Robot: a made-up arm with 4 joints.
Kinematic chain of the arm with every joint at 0, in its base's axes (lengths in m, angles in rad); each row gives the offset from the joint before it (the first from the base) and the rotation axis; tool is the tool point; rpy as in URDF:
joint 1: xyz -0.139 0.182 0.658 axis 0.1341 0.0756 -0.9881
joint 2: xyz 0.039 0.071 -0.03 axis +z
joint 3: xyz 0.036 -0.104 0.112 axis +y
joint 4: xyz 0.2 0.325 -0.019 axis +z
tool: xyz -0.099 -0.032 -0.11 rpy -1.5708 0 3.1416
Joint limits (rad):
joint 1: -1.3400..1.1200
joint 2: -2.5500..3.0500
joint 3: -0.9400..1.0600
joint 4: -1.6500..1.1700
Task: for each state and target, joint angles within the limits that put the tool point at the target. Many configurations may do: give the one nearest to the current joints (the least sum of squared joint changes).
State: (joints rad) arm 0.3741 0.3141 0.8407 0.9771
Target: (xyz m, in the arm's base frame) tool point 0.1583 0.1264 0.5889
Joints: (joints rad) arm 0.8349 -0.0733 0.0645 1.0071
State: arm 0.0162 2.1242 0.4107 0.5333
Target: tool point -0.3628 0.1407 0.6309
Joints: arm -0.6632 2.4253 -0.2154 0.7019
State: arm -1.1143 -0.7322 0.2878 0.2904
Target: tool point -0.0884 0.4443 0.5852
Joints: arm -1.0273 -0.7361 0.1037 0.2388
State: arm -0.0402 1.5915 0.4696 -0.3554
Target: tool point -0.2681 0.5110 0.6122
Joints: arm 0.0864 1.1530 0.0313 -0.8930
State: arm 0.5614 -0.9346 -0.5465 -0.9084
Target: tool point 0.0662 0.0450 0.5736
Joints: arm 0.6430 -1.3978 0.2459 -0.0962
